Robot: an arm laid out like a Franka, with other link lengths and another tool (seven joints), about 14 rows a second.
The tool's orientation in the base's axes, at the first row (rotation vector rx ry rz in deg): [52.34, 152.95, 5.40]
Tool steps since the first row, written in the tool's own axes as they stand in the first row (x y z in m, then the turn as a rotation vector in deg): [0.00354, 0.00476, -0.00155, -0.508, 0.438, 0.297]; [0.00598, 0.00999, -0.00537, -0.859, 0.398, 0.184]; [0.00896, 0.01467, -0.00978, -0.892, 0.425, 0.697]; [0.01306, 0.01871, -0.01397, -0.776, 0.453, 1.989]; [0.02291, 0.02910, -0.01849, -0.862, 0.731, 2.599]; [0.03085, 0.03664, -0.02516, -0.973, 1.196, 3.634]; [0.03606, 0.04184, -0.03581, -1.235, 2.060, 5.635]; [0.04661, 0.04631, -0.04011, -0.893, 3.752, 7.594]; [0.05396, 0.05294, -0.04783, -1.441, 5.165, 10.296]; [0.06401, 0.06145, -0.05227, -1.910, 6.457, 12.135]
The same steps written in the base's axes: [-0.00034, 0.00599, 0.00127, 0.730, 0.027, -0.070]; [-0.00031, 0.01177, 0.00507, 0.932, -0.213, 0.127]; [-0.00118, 0.01747, 0.00919, 1.135, -0.232, -0.346]; [-0.00320, 0.02333, 0.01269, 1.475, -0.191, -1.597]; [-0.00589, 0.03774, 0.01596, 1.896, -0.047, -2.106]; [-0.00951, 0.04881, 0.02132, 2.579, 0.214, -2.981]; [-0.01372, 0.05652, 0.03083, 3.916, 0.661, -4.664]; [-0.02033, 0.06665, 0.03273, 5.274, 2.134, -6.339]; [-0.02437, 0.07668, 0.03910, 7.368, 2.815, -8.518]; [-0.02829, 0.08971, 0.04193, 9.058, 3.482, -9.921]
